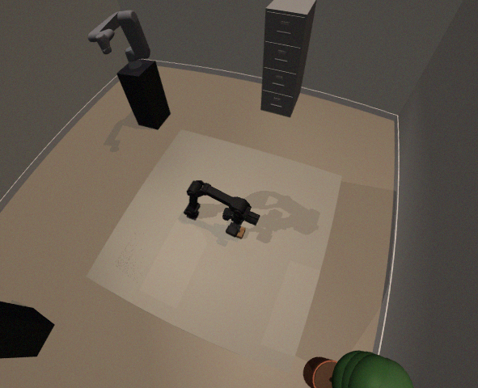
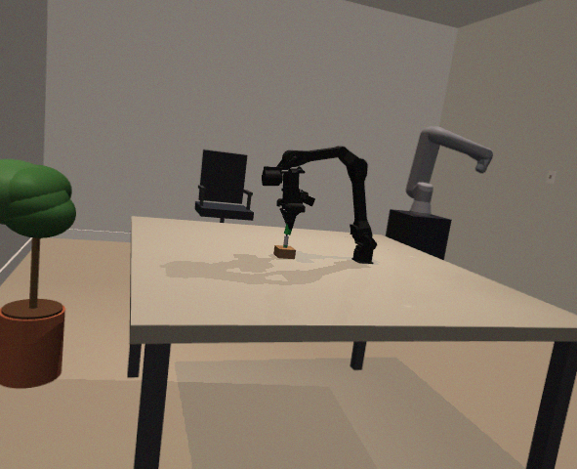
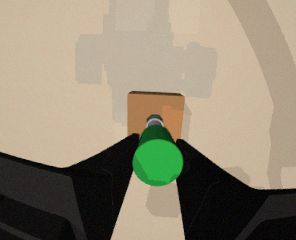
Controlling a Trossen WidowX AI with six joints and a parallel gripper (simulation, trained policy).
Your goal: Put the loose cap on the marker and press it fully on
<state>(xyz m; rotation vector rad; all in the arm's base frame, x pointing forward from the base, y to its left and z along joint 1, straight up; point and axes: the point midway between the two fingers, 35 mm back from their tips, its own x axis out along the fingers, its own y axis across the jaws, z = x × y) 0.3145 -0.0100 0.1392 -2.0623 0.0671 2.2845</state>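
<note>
The green cap is right at my gripper tip. Also, from my gripper tip: brown holder block (10 mm ahead, 90 mm below); then grey marker (10 mm ahead, 40 mm below).
</note>
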